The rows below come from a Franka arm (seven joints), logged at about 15 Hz.
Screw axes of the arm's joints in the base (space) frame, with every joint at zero. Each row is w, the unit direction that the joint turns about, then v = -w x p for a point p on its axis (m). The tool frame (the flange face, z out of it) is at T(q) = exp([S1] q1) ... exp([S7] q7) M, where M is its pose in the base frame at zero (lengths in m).
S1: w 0 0 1 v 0 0 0
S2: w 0 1 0 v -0.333 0 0
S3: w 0 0 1 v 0 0 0
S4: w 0 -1 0 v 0.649 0 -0.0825
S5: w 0 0 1 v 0 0 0
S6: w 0 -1 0 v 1.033 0 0
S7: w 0 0 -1 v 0 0.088 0
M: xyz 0.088 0 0.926 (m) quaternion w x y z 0 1 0 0
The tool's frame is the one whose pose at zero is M.
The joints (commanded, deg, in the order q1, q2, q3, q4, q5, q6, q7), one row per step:
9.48 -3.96 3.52 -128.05 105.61 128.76 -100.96
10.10 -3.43 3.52 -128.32 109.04 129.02 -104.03
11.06 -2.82 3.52 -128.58 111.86 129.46 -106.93
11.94 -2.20 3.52 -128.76 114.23 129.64 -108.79
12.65 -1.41 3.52 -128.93 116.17 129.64 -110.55
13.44 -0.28 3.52 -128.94 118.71 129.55 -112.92
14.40 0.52 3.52 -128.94 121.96 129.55 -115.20
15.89 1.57 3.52 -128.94 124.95 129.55 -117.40
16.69 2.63 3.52 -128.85 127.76 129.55 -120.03
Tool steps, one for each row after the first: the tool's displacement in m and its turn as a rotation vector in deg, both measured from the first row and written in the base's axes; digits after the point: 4 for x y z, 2 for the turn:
-0.0006 0.0047 -0.0061 1.03 -1.21 -1.01
-0.0022 0.0121 -0.0134 1.44 -2.23 -1.59
-0.0038 0.0194 -0.0202 2.10 -2.51 -2.00
-0.0049 0.0256 -0.0284 2.52 -2.67 -2.25
-0.0053 0.0329 -0.0383 3.05 -3.06 -2.70
-0.0066 0.0413 -0.0449 4.10 -3.48 -3.58
-0.0098 0.0544 -0.0540 4.86 -3.59 -3.84
-0.0105 0.0614 -0.0626 5.20 -4.19 -4.69

